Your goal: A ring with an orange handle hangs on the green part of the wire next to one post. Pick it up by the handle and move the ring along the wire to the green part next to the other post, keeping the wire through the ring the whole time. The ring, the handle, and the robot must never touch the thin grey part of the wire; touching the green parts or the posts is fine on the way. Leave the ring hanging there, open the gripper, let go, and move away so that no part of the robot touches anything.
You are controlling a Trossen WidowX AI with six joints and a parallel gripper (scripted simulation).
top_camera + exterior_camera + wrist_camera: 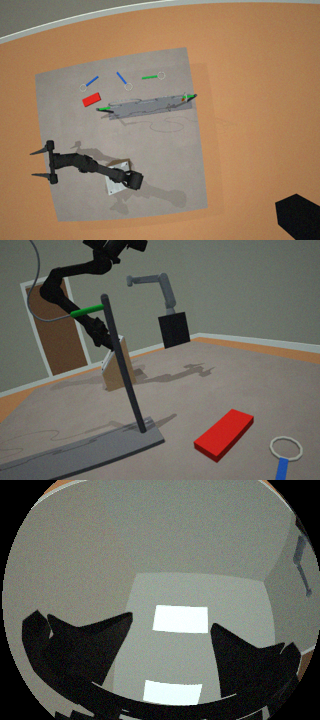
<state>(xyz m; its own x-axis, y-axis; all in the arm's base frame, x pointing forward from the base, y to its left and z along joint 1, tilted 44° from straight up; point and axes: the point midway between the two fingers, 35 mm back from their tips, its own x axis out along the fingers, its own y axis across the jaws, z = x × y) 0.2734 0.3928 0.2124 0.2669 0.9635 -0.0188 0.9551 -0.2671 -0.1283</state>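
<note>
The ring with orange handle is 740 mm to the right of my gripper tip, 410 mm below it and 120 mm ahead of it. The rest, counted from my gripper tip: green-handled ring: 660 mm below, 620 mm to the right, 360 mm ahead; red block: 650 mm below, 330 mm ahead, 100 mm to the right.
</note>
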